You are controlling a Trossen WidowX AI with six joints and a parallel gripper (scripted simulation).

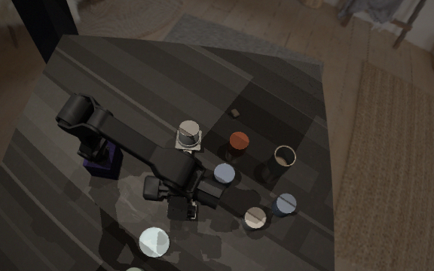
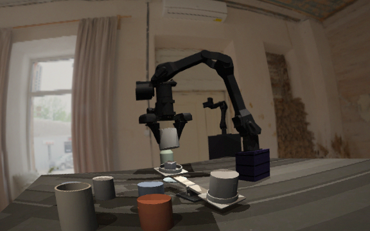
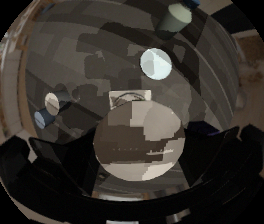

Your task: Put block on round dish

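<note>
The grey block lies 1 cm to the left of my gripper tip and 8 cm below it. The rest, counted from my gripper tip: round pale dish: 7 cm behind, 12 cm to the right, 17 cm below; pale green cylinder: 10 cm behind, 24 cm to the right, 6 cm below; small balance: 13 cm to the left, 14 cm below.
</note>
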